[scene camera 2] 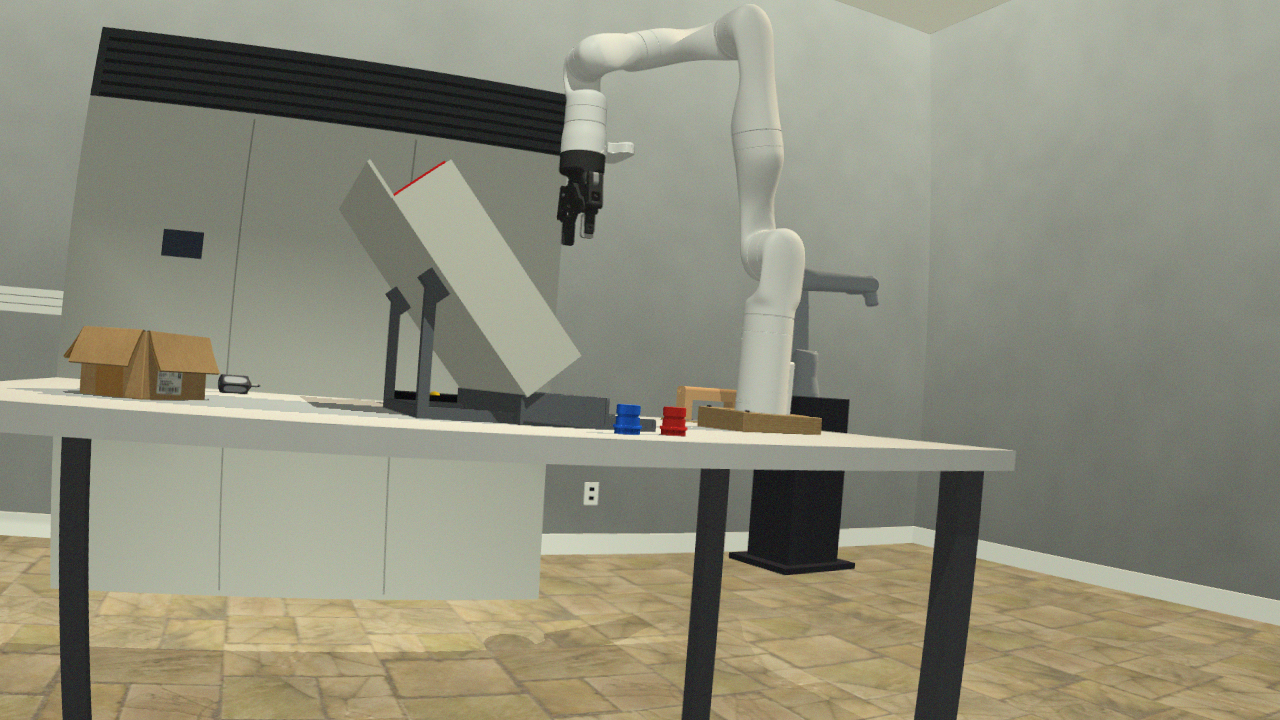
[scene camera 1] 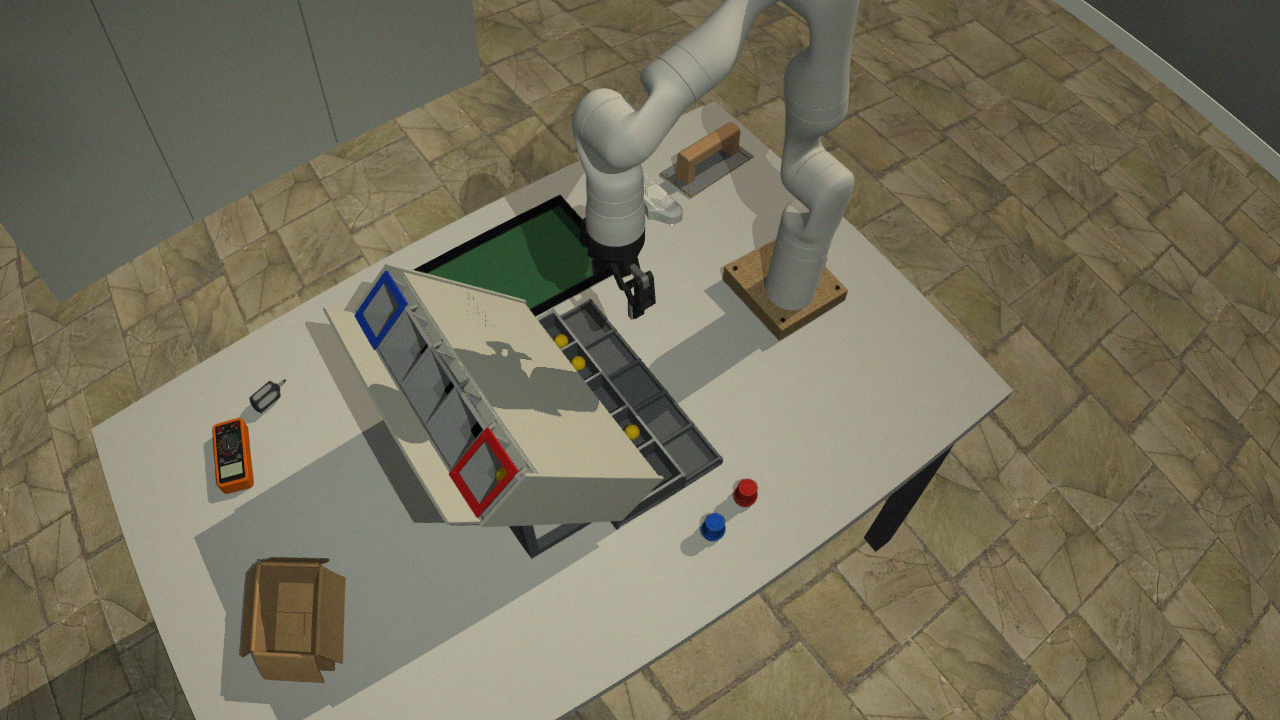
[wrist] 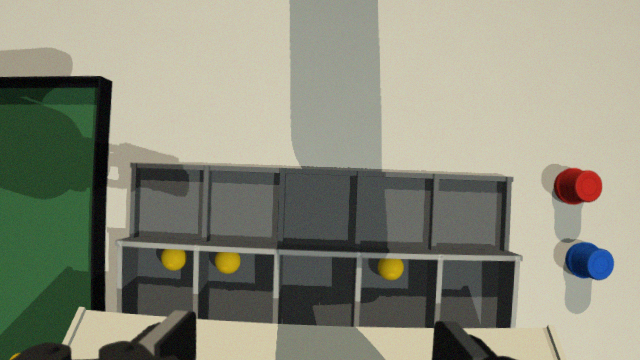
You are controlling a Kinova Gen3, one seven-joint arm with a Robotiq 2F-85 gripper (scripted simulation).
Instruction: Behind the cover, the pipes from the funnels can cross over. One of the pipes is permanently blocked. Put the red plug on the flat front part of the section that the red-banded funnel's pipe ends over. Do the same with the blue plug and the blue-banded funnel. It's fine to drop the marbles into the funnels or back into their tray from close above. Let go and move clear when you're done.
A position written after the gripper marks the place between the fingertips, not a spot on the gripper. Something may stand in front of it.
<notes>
In view: the gripper (scene camera 2: 576,241), a green marble tray (scene camera 1: 536,256), a cardboard box (scene camera 1: 281,603) and a slanted cover (scene camera 1: 555,421).
The green marble tray also shows in the wrist view (wrist: 60,220). The cardboard box also shows in scene camera 2 (scene camera 2: 105,353). The gripper is seen too in scene camera 1 (scene camera 1: 617,293) and in the wrist view (wrist: 314,344). The wrist view misses the cardboard box: it is out of frame.
</notes>
